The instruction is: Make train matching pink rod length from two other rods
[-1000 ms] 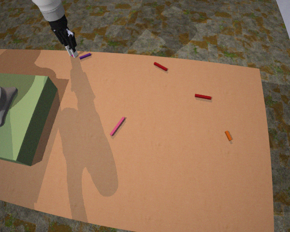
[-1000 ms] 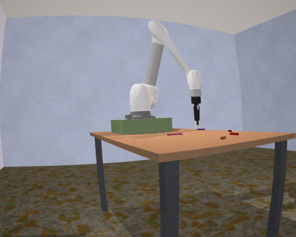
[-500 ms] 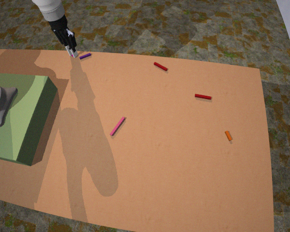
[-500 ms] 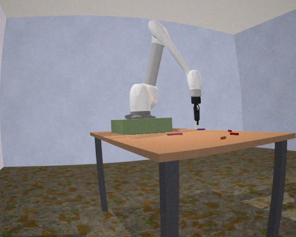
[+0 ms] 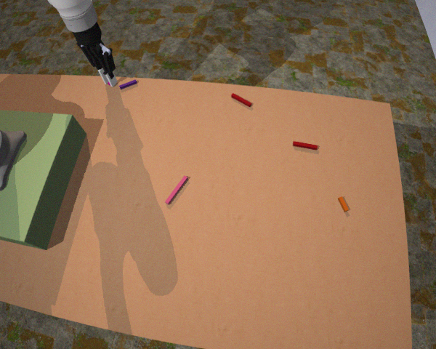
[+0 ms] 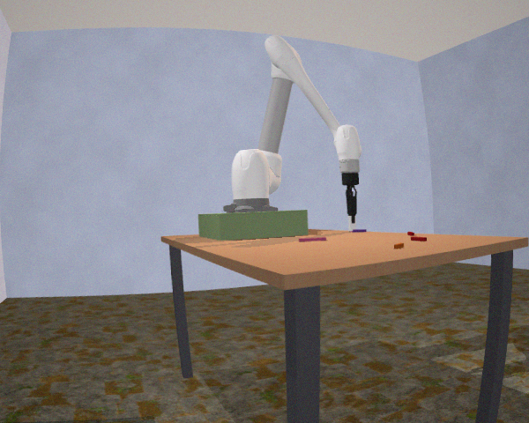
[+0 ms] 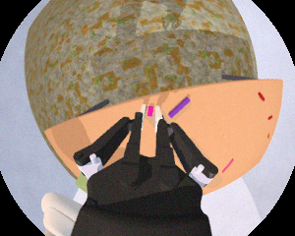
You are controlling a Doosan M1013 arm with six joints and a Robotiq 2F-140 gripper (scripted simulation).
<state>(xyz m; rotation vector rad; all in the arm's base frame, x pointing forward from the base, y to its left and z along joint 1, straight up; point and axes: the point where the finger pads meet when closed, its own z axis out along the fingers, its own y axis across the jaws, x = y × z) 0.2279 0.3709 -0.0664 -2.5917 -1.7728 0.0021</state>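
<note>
Right now my hand is 30 mm above the magenta rod. From my hand the other things lie so: purple rod: 70 mm ahead, 10 mm to the right, 30 mm below; then orange rod: 750 mm ahead, 350 mm to the right, 30 mm below; then pink rod: 310 mm ahead, 360 mm to the right, 30 mm below.
</note>
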